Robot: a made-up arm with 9 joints. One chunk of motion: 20 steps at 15 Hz.
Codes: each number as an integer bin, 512 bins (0 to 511) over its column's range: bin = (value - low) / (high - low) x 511, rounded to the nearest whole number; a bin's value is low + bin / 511 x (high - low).
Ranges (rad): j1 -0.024..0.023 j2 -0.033..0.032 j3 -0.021..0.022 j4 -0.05..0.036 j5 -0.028..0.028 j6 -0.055..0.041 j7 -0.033..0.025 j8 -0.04..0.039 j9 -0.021..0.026
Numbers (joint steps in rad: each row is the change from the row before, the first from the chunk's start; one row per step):
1: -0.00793 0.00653 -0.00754 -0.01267 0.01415 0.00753 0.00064 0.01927 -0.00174
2: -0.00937 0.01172 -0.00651 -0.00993 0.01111 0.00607 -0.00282 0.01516 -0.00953
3: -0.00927 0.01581 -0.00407 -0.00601 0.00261 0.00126 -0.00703 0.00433 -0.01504
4: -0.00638 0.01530 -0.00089 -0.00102 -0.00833 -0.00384 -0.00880 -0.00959 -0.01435
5: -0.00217 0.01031 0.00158 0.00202 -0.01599 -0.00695 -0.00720 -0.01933 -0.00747
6: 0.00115 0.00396 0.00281 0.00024 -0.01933 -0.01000 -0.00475 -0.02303 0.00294
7: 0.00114 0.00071 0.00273 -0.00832 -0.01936 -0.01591 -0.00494 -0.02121 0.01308
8: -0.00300 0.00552 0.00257 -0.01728 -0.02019 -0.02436 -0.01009 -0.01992 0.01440
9: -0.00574 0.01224 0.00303 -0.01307 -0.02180 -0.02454 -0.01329 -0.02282 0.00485
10: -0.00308 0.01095 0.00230 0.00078 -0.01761 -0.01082 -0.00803 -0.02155 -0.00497
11: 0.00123 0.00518 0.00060 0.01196 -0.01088 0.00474 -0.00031 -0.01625 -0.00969
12: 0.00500 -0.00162 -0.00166 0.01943 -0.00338 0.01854 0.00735 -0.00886 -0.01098
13: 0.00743 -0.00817 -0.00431 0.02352 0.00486 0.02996 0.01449 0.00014 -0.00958
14: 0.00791 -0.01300 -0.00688 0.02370 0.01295 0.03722 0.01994 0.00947 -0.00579
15: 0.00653 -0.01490 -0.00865 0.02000 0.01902 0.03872 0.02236 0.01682 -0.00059
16: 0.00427 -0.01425 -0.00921 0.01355 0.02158 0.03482 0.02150 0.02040 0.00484
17: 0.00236 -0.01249 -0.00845 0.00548 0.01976 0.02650 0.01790 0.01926 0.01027
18: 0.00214 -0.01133 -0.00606 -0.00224 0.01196 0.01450 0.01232 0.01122 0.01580
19: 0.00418 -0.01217 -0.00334 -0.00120 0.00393 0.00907 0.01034 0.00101 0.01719
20: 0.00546 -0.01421 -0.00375 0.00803 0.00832 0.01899 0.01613 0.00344 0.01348
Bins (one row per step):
1: 175 311 160 222 385 333 296 383 209
2: 159 352 172 238 357 325 266 357 125
3: 160 384 201 261 279 299 229 287 65
4: 192 380 239 291 179 272 213 197 72
5: 237 340 268 309 110 256 227 134 147
6: 273 291 283 299 79 240 249 110 260
7: 273 265 282 248 79 208 247 122 371
8: 228 303 280 194 71 163 202 130 385
9: 199 356 286 219 57 162 174 111 281
10: 227 346 277 302 95 235 220 119 174
11: 274 300 257 368 156 318 288 154 123
12: 315 247 230 413 225 391 355 201 109
13: 342 195 198 437 300 452 418 260 124
14: 347 157 168 438 374 491 466 320 165
15: 332 142 147 416 429 499 488 368 222
16: 307 147 140 378 452 478 480 391 281
17: 287 161 149 330 436 434 448 383 340
18: 284 170 178 284 365 370 399 331 400
19: 306 164 210 290 291 341 382 265 415
20: 320 148 205 345 331 394 433 281 375

